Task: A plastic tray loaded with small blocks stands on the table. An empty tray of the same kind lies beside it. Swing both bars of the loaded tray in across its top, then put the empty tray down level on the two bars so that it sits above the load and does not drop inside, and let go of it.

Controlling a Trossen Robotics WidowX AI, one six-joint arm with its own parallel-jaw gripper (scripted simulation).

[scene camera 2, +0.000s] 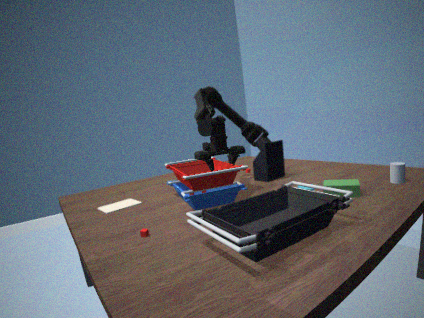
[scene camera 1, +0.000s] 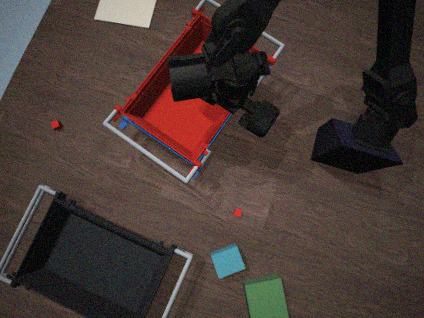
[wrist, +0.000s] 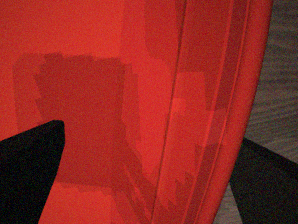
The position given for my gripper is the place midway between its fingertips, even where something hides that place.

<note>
My gripper (scene camera 1: pixel 227 112) is open, holding nothing. Further things: a red tray (scene camera 2: pixel 196 167) and a cyan block (scene camera 1: pixel 227 260).
The red tray is seen too in the wrist view (wrist: pixel 155 107). My gripper is seen too in scene camera 2 (scene camera 2: pixel 222 174) and in the wrist view (wrist: pixel 147 139). The wrist view misses the cyan block: it is out of frame.
</note>
